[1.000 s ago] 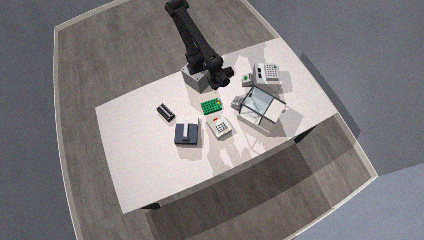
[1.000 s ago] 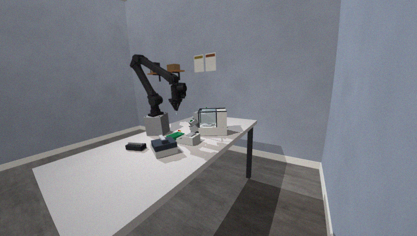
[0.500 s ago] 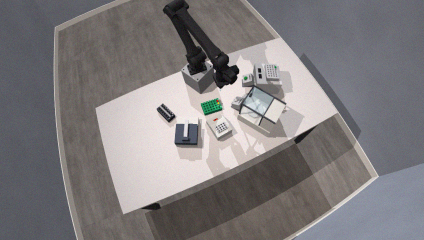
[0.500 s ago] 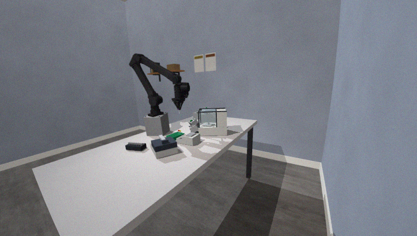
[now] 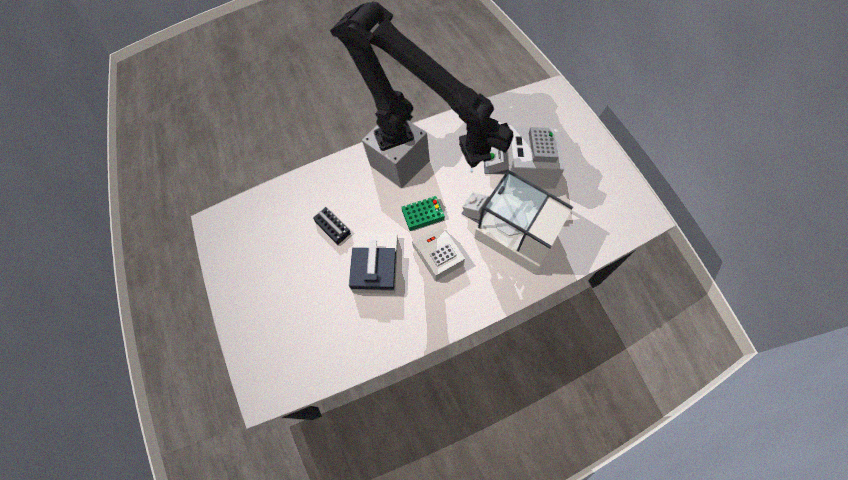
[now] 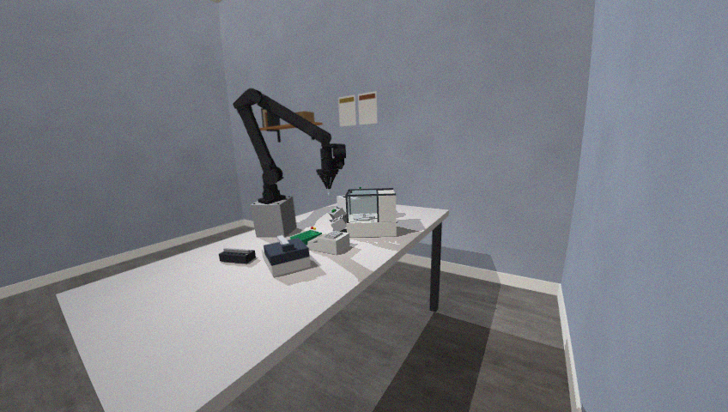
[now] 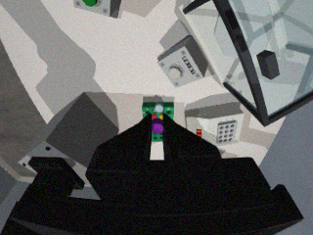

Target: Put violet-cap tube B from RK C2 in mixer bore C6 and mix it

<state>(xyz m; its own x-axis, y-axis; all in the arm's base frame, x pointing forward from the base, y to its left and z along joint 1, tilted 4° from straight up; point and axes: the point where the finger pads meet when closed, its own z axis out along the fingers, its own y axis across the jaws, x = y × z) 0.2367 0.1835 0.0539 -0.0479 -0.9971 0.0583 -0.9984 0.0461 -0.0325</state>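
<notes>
My hand is 300 mm to the right of the grey bore block, 80 mm above it and 40 mm past it. The rest, counted from my hand: violet-capped tube B 20 mm below; red-capped tube 210 mm below, 120 mm to the right, 10 mm behind; yellow-capped tube 210 mm below, 120 mm to the right.
</notes>
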